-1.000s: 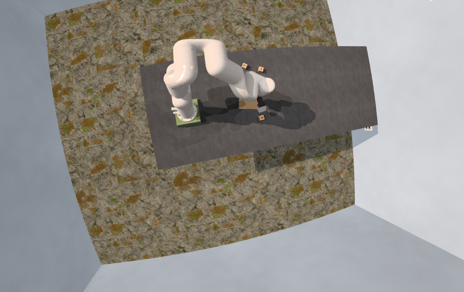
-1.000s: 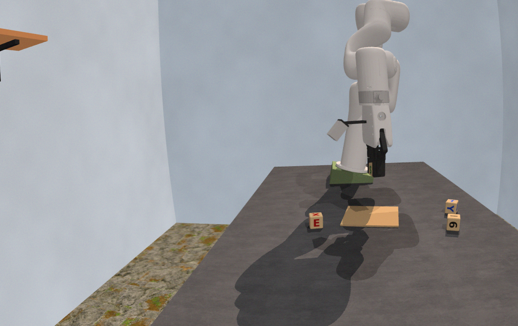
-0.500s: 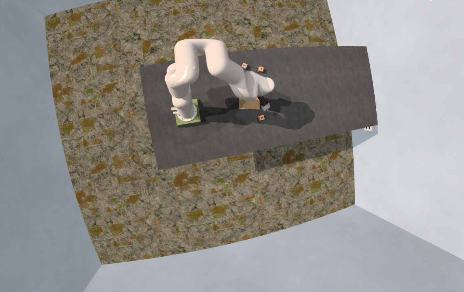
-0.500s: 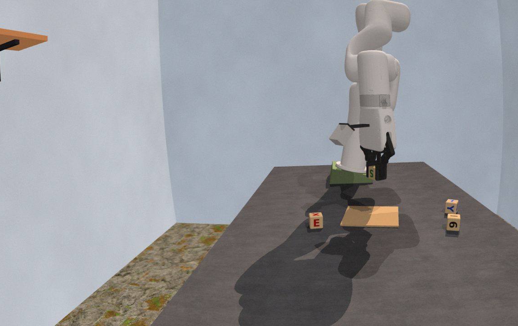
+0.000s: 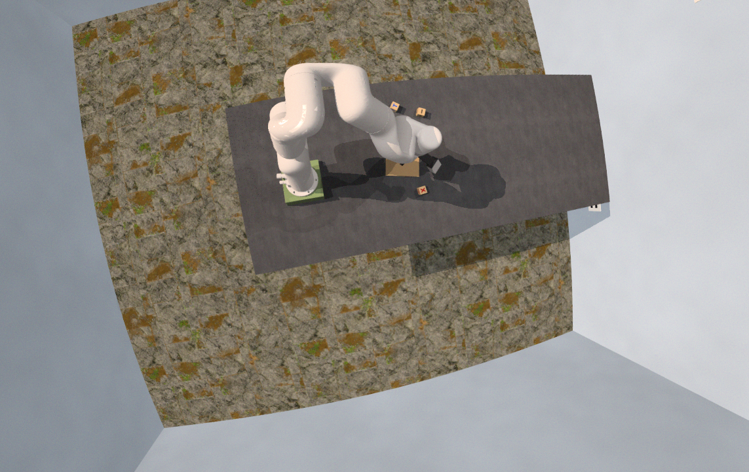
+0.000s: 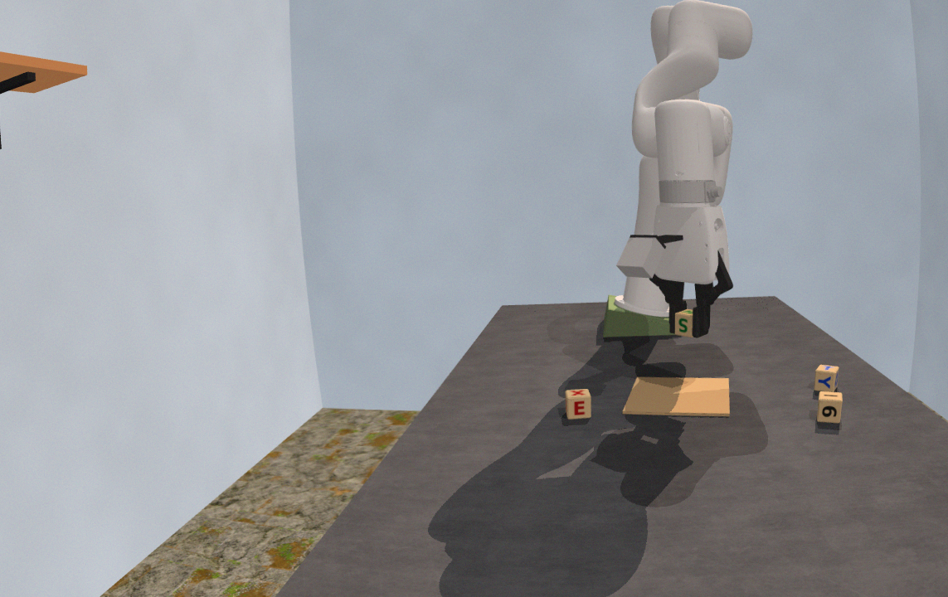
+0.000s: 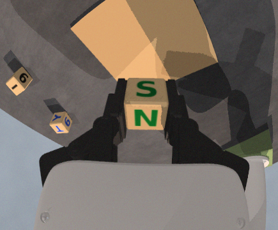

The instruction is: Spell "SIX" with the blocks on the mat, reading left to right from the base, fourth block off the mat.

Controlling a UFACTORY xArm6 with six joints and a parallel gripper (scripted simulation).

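My gripper is now 1 cm short of the tan mat, 1 cm to the left of it and 10 cm above it. Also, from my hand: X block 9 cm ahead, 14 cm to the right, 9 cm below; S block 1 cm below; blue-lettered block 3 cm behind, 21 cm to the left, 9 cm below.
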